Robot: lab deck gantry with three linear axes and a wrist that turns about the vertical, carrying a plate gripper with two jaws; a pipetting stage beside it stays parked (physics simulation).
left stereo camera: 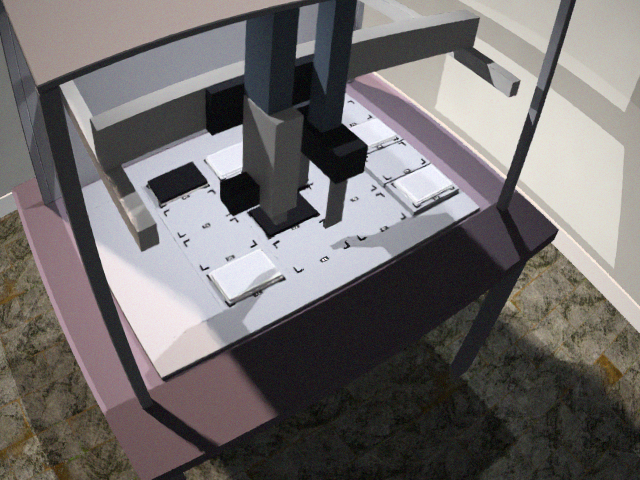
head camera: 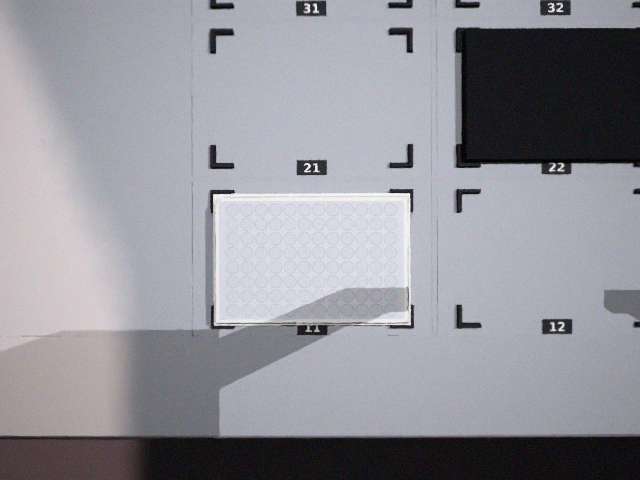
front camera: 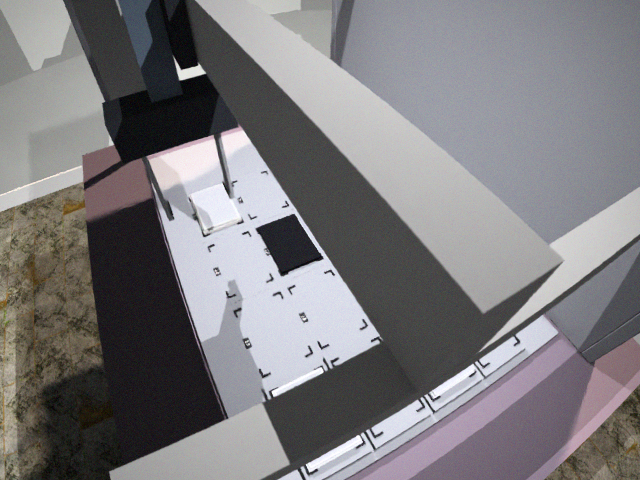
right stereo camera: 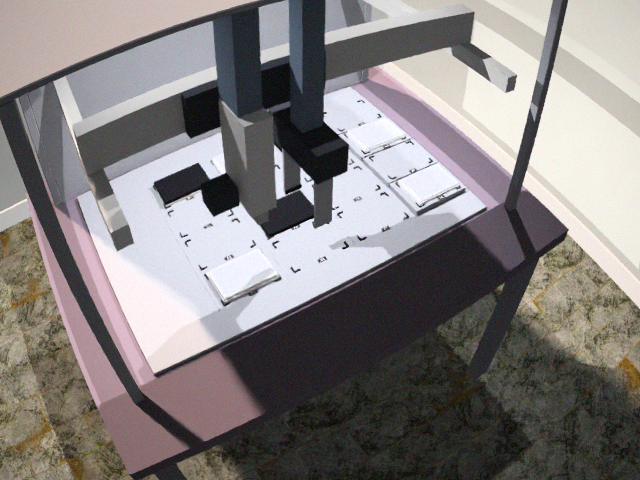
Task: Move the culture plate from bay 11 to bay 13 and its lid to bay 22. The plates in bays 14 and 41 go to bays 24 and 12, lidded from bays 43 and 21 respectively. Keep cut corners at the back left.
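Where they show: gripper, fingertip midpoint: [left stereo camera: 315,206] [front camera: 199,202] [right stereo camera: 306,206]; robot's base, origin of the base link: [left stereo camera: 229,305] [head camera: 216,323] [front camera: 190,198] [right stereo camera: 224,304].
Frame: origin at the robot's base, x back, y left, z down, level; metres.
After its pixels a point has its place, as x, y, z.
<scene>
My gripper [front camera: 200,205] @(-0.200, 0.010, -0.160) [left stereo camera: 317,205] @(-0.200, 0.010, -0.160) [right stereo camera: 307,208] @(-0.200, 0.010, -0.160) is open, jaws apart with nothing between them, hanging above the deck near bay 22; the head view does not show the jaws. The white culture plate [front camera: 214,206] @(-0.069, 0.043, -0.014) [head camera: 312,248] @(-0.065, 0.050, -0.014) [left stereo camera: 245,273] @(-0.064, 0.042, -0.015) [right stereo camera: 241,273] @(-0.063, 0.042, -0.014) sits in bay 11. A black rectangular piece [front camera: 289,243] @(-0.235, 0.150, -0.008) [head camera: 553,93] @(-0.221, 0.150, -0.008) [left stereo camera: 306,210] @(-0.273, 0.126, -0.008) [right stereo camera: 289,212] @(-0.236, 0.142, -0.008) covers bay 22. Another black piece [left stereo camera: 177,180] @(-0.066, 0.365, -0.016) [right stereo camera: 180,181] @(-0.061, 0.368, -0.017) lies in bay 41. A white plate [left stereo camera: 424,183] @(-0.552, 0.039, -0.029) [right stereo camera: 428,181] @(-0.553, 0.043, -0.029) stands in bay 14. Bay 21 shows no piece. Bay 43 is hidden. Cut corners cannot be made out.
A white piece [left stereo camera: 224,160] @(-0.197, 0.366, -0.015) [right stereo camera: 218,164] @(-0.168, 0.373, -0.013) in bay 42 is partly hidden by the grey pipetting stage [left stereo camera: 273,155] [right stereo camera: 248,155], which stands beside the gripper. Another white plate [left stereo camera: 374,131] @(-0.574, 0.254, -0.029) [right stereo camera: 375,134] @(-0.549, 0.249, -0.029) is in bay 34. The gantry beam blocks much of the front view.
</scene>
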